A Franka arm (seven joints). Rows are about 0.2 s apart.
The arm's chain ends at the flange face. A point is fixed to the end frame.
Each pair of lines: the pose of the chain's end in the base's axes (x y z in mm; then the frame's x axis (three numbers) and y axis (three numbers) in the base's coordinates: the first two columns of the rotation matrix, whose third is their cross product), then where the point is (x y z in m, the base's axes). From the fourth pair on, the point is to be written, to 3 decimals.
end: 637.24, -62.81, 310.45, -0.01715, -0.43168, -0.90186, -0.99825, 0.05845, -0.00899
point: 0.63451 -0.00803 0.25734
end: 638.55, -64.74, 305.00, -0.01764, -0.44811, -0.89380, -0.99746, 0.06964, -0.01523
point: 0.63672 -0.01092 0.25087
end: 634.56, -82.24, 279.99, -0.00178, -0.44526, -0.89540, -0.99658, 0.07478, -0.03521
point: 0.63410 -0.02825 0.22600
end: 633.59, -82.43, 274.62, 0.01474, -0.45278, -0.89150, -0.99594, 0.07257, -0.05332
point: 0.634 -0.029 0.220
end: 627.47, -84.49, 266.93, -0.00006, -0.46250, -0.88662, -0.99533, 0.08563, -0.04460
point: 0.628 -0.032 0.212
